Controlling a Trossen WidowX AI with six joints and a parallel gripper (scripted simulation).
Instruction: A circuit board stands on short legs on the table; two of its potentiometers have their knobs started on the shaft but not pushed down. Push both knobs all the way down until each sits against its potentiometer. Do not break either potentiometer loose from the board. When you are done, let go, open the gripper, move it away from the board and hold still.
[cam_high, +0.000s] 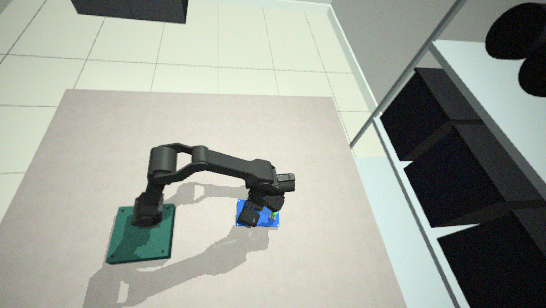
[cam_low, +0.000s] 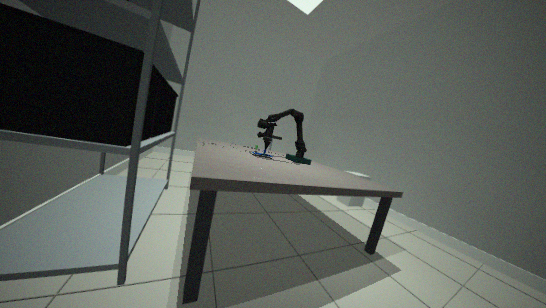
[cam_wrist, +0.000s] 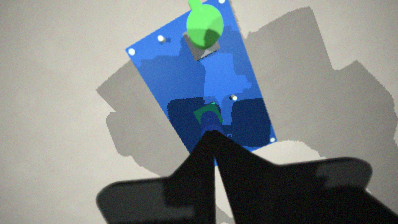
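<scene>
Right now the blue knob is 20 mm below my gripper tip. From my gripper tip the other things lie so: green knob 60 mm ahead, 30 mm to the right.
</scene>
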